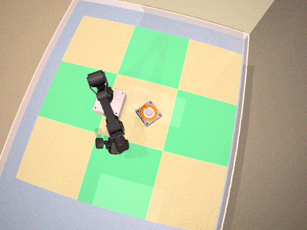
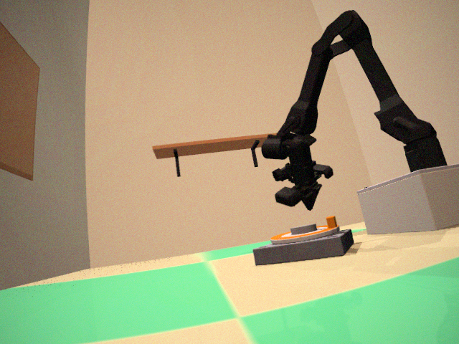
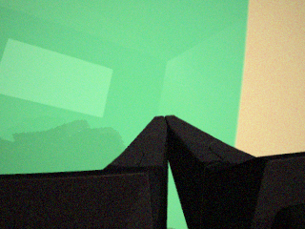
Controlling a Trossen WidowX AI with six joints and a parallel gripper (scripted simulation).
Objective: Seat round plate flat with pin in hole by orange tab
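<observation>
Right now my gripper tip is 29 cm to the right of the square base, 20 cm short of it and 6 cm above it.
</observation>
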